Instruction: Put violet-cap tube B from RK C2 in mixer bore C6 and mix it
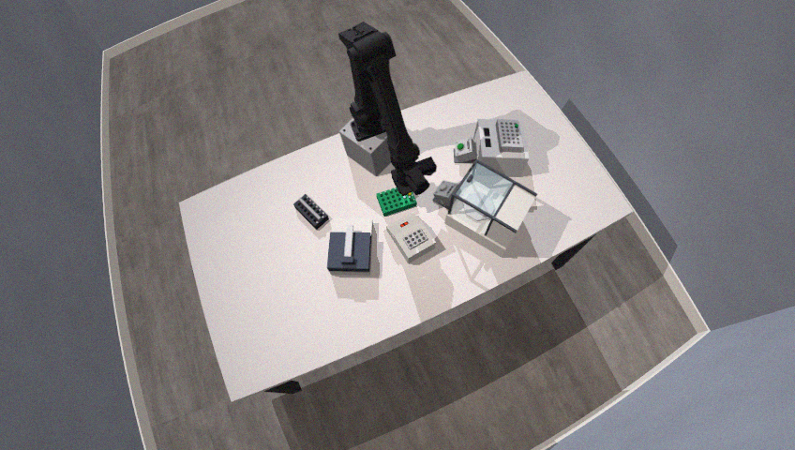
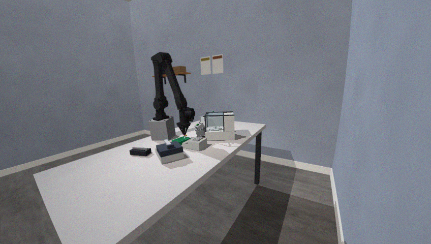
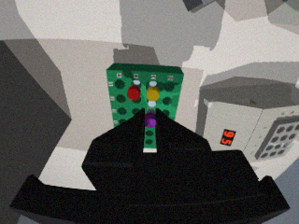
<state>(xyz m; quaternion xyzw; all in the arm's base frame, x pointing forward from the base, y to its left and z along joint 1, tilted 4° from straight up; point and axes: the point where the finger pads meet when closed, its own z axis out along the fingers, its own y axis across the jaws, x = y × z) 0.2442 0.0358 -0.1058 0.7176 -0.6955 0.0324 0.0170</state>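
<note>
Right now my hand is 20 mm to the right of the yellow-capped tube and 40 mm above it. The rest, counted from my hand: violet-capped tube B (20 mm below); then green tube rack RK (10 mm behind, 30 mm to the right, 50 mm below); then red-capped tube (20 mm behind, 20 mm to the left, 40 mm below).
</note>
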